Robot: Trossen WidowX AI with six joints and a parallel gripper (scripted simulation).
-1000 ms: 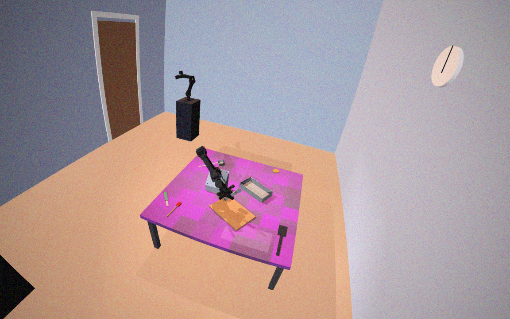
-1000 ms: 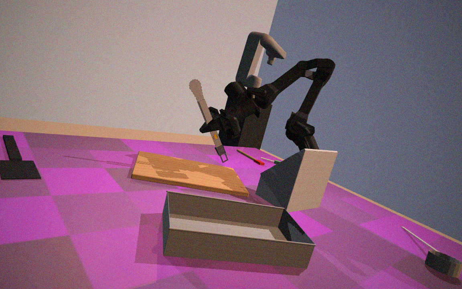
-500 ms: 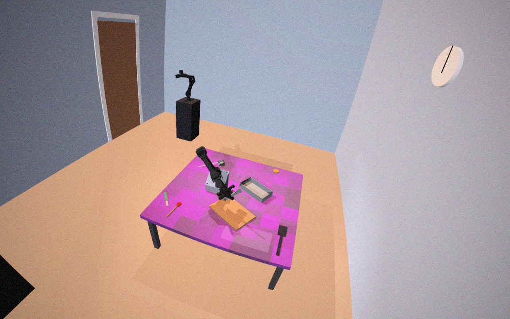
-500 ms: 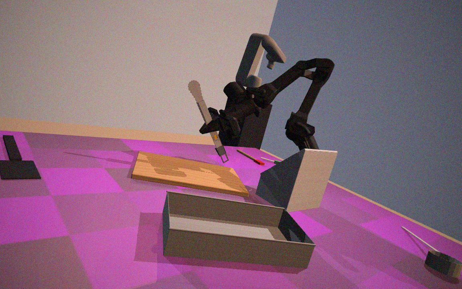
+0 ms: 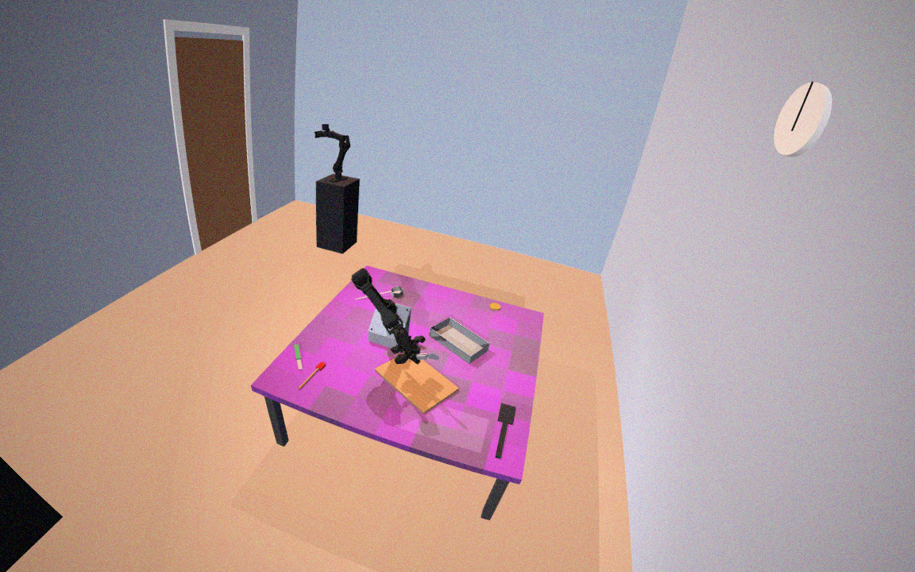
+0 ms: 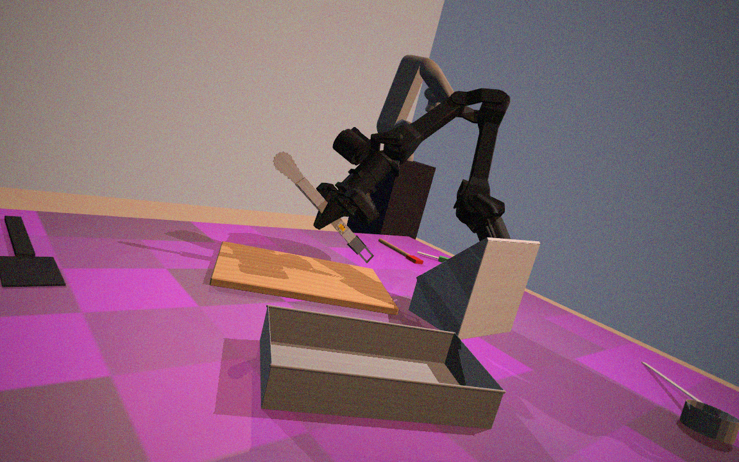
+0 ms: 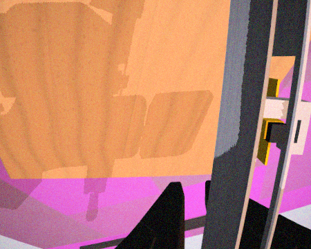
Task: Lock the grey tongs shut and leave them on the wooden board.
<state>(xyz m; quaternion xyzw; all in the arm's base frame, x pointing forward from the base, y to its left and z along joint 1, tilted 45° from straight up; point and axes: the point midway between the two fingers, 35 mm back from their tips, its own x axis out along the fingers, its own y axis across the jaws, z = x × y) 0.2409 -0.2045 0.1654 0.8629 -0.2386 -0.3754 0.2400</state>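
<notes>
Now: gripper tip 5 cm past the lock piece, 2 cm to the right of it and 1 cm below it. Round my gripper tip: wooden board (11 cm below); then black spatula (47 cm ahead, 13 cm to the right, 11 cm below); then roasting tin (37 cm to the left, 12 cm ahead, 9 cm below).
</notes>
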